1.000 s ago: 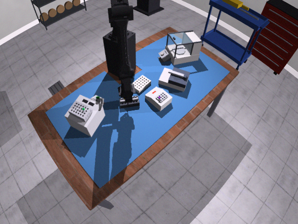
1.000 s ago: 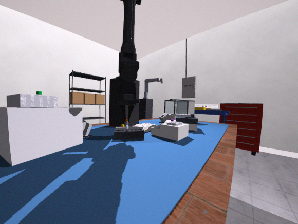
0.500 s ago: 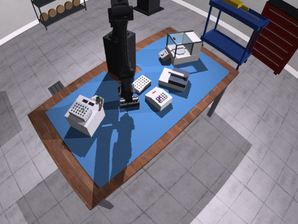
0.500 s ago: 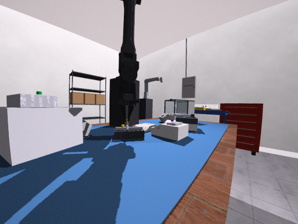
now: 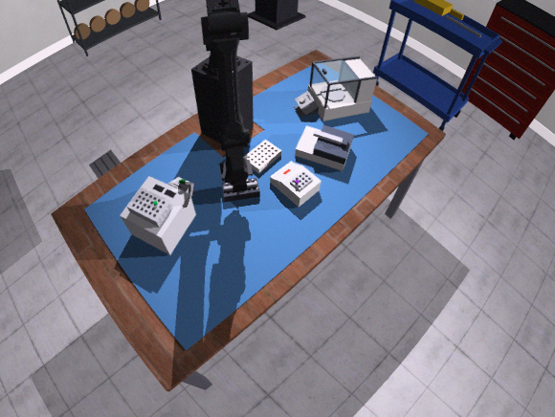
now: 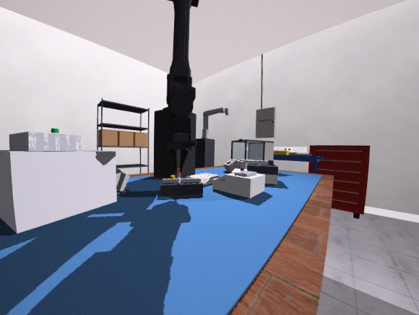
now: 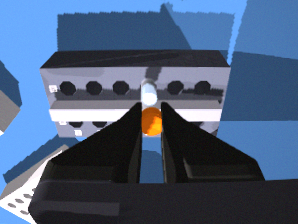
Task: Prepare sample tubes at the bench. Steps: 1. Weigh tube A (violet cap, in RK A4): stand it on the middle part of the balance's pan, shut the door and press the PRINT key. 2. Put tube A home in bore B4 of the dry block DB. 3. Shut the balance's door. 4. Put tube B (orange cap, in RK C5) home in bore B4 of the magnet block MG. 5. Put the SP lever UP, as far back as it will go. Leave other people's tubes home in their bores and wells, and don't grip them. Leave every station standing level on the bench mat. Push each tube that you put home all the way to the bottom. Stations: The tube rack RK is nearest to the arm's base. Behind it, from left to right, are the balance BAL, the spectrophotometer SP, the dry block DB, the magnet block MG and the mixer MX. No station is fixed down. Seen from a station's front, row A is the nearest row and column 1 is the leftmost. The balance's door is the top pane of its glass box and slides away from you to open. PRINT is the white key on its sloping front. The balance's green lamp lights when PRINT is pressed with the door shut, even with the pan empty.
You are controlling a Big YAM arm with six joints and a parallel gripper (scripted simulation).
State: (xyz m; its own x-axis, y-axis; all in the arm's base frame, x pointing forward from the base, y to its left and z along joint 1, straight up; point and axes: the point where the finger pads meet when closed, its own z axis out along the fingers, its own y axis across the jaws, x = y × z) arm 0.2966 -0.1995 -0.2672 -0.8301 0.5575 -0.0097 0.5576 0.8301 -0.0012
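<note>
Right now the yellow-capped tube is 4 cm behind my hand and 5 cm below it. From my hand the other things lie so: magnet block MG (1 cm behind, 2 cm to the left, 6 cm below); tube rack RK (7 cm behind, 19 cm to the left, 6 cm below); violet-capped tube (14 cm ahead, 15 cm to the left, 2 cm below).
</note>
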